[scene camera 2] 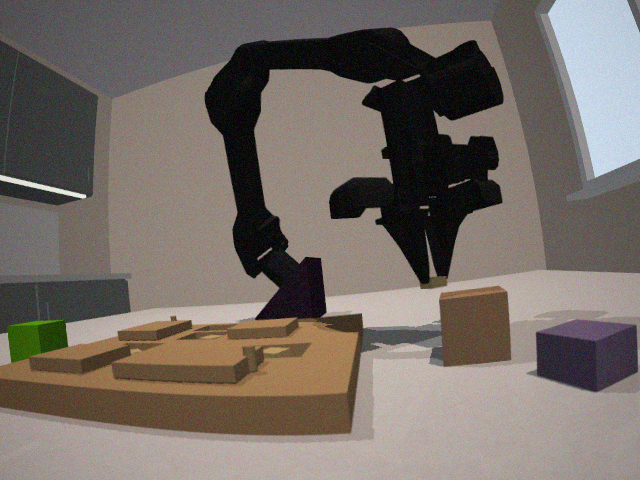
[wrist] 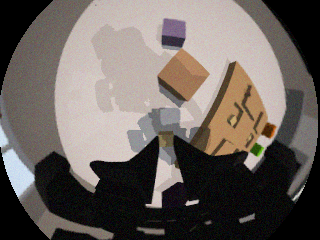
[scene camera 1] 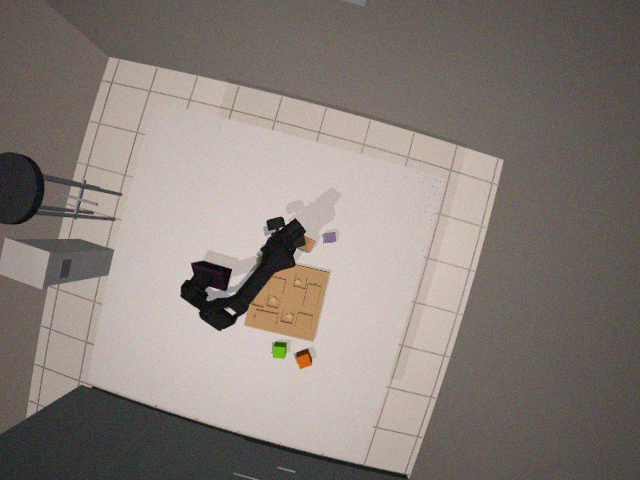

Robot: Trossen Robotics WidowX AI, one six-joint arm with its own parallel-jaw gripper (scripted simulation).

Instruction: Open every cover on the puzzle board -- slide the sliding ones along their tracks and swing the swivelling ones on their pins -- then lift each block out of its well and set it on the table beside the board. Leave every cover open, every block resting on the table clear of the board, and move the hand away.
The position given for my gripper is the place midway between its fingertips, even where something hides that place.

My gripper point(scene camera 2: 434, 282) carries a pale tan block. Also in view: a tan puzzle board point(scene camera 2: 313, 392).
My gripper is seen too in the wrist view point(wrist: 165, 138). The tan puzzle board also shows in the wrist view point(wrist: 215, 127) and in scene camera 1 point(scene camera 1: 292, 299).
